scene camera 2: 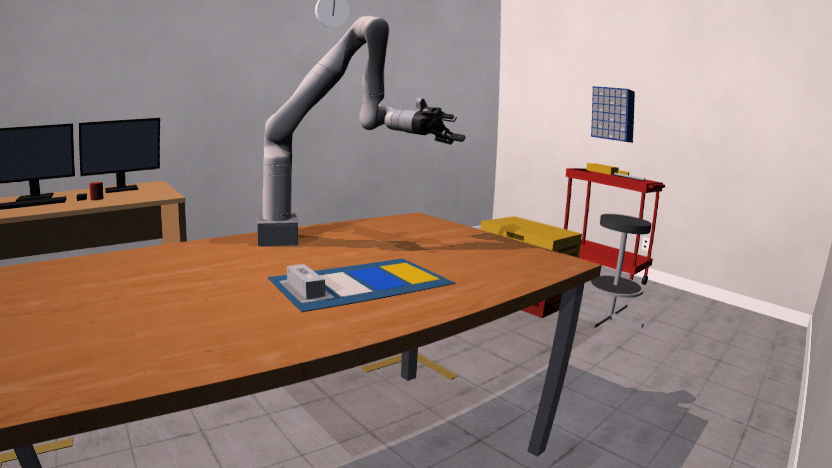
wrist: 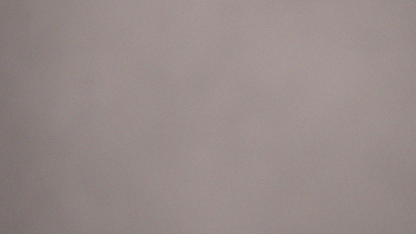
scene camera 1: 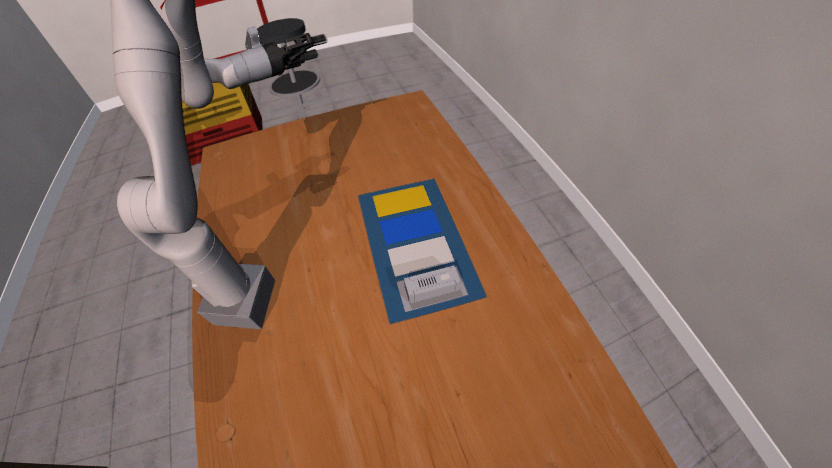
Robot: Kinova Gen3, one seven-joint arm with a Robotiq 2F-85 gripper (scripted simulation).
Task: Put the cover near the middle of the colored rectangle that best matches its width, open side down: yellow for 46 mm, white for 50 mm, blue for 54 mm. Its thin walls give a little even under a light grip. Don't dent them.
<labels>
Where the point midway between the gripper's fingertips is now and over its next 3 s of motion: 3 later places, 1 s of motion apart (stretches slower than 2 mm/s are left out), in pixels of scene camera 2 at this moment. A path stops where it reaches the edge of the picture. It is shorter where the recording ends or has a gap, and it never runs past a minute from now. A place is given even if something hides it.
My gripper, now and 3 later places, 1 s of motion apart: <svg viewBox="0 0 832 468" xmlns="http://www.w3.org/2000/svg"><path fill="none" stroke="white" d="M460 128L453 133L380 160L364 178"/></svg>
</labels>
